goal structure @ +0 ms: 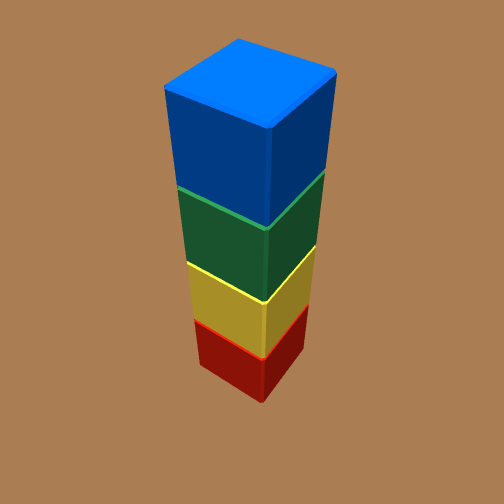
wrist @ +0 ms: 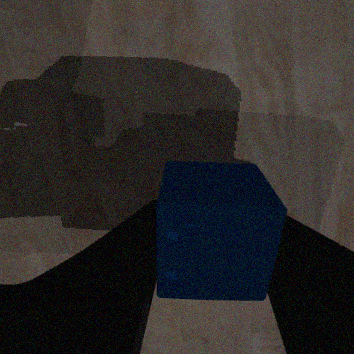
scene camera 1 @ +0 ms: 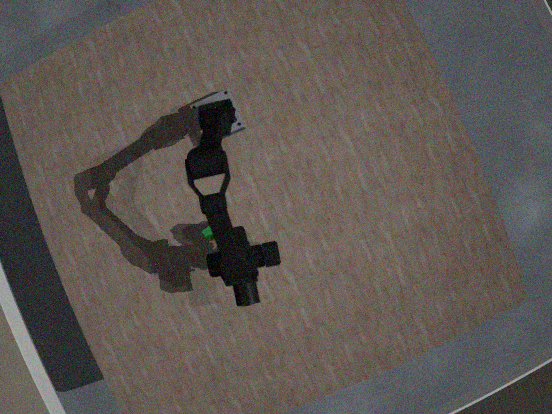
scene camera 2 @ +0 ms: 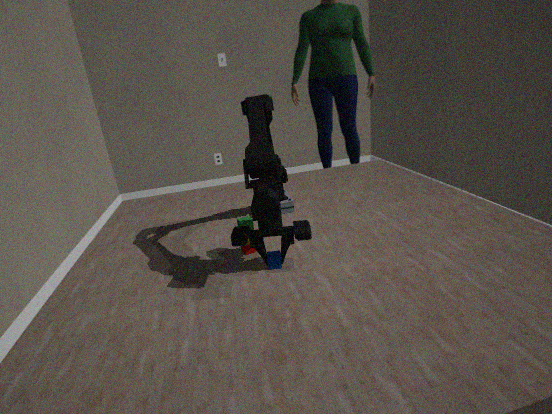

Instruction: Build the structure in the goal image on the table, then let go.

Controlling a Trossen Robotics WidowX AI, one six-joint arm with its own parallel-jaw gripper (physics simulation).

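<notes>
A blue cube (scene camera 2: 274,261) (wrist: 217,250) sits between the fingers of my gripper (scene camera 2: 274,256) (wrist: 208,213), with a black finger against each side. The gripper is shut on it, low at the wooden surface; any small gap below the cube cannot be made out. Left of the gripper in scene camera 2, a red cube (scene camera 2: 248,249) stands on the surface, with a sliver of yellow above it and a green cube (scene camera 2: 245,221) at the top. My gripper's left side hides most of the yellow. The green cube (scene camera 1: 207,232) shows beside the arm from above, partly covered.
The arm's light grey base plate (scene camera 1: 238,117) (scene camera 2: 287,205) stands behind the cubes. The arm's forearm passes close beside the green cube in scene camera 1. Dark arm shadows lie across the wooden surface. A person (scene camera 2: 334,45) in a green top stands at the back wall.
</notes>
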